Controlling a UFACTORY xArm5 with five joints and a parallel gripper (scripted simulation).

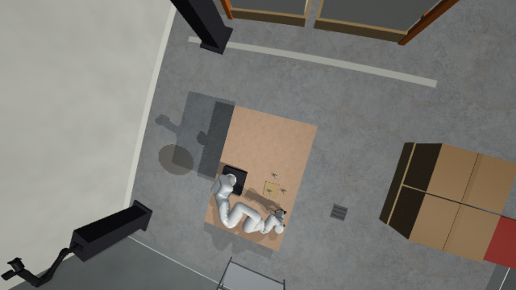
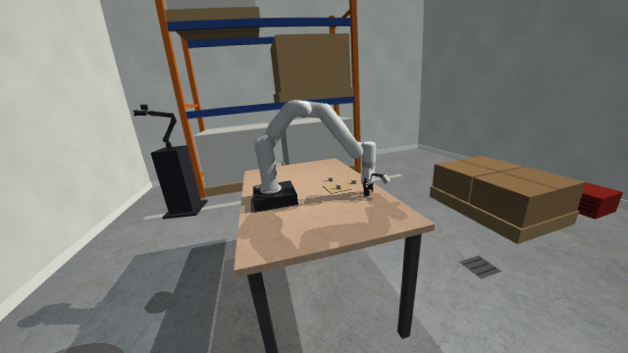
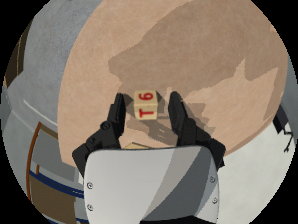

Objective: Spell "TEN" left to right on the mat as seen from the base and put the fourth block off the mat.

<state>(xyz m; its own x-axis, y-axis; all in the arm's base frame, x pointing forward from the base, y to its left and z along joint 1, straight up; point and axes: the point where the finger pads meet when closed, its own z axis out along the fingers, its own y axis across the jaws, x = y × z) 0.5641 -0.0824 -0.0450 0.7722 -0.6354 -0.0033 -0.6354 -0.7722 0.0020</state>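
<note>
Now: the tan mat 16 cm behind my hand, 16 cm to the left of it and 2 cm below it.
</note>
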